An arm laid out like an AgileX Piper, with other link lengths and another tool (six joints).
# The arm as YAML. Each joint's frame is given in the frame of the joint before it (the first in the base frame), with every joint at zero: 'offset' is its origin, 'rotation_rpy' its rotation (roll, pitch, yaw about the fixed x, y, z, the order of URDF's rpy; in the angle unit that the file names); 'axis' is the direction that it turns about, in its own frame. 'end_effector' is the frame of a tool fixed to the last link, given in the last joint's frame.
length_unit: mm
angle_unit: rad
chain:
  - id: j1
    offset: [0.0, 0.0, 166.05]
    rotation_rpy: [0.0, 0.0, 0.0]
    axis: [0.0, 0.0, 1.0]
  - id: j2
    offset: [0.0, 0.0, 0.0]
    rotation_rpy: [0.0, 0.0, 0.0]
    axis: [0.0, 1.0, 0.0]
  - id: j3
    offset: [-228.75, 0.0, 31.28]
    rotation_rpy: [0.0, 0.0, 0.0]
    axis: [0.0, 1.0, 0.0]
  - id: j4
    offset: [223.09, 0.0, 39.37]
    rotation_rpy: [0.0, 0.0, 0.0]
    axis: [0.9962, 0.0, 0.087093]
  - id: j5
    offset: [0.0, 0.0, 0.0]
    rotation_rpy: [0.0, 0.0, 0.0]
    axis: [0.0, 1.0, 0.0]
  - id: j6
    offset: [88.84, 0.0, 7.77]
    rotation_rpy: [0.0, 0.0, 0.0]
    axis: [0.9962, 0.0, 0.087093]
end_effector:
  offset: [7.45, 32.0, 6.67]
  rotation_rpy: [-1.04, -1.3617, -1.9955]
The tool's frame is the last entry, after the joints.
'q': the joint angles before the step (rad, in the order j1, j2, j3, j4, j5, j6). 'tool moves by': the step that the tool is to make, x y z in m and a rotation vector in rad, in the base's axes. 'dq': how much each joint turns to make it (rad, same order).
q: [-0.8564, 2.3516, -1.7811, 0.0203, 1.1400, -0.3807]
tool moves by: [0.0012, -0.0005, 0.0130, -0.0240, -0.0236, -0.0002]
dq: [0.0010, -0.0341, 0.0005, 0.0023, 0.0001, 0.0001]
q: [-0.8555, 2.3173, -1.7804, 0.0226, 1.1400, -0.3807]
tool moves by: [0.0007, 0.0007, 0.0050, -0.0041, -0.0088, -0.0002]
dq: [0.0016, -0.0129, 0.0005, 0.0043, 0.0036, 0.0000]
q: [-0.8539, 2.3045, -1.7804, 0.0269, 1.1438, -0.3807]
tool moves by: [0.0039, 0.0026, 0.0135, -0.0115, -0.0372, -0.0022]
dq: [0.0069, -0.0336, 0.0004, 0.0223, 0.0000, 0.0000]
